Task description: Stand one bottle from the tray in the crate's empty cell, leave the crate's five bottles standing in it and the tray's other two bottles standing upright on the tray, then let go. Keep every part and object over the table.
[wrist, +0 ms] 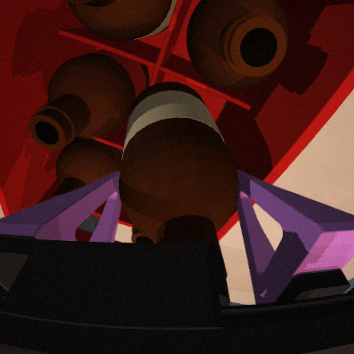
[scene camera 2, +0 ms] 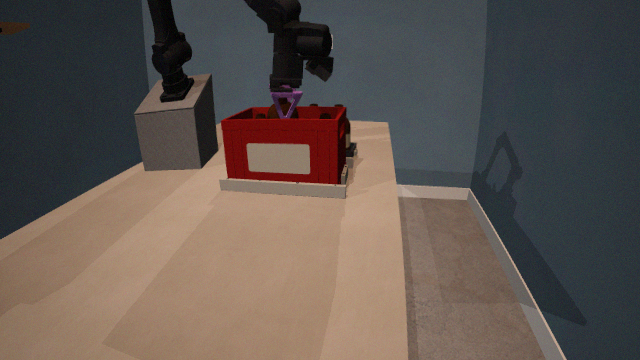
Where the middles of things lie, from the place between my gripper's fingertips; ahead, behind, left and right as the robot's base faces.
The brown bottle (wrist: 177, 182) lies 10 mm below my hand.
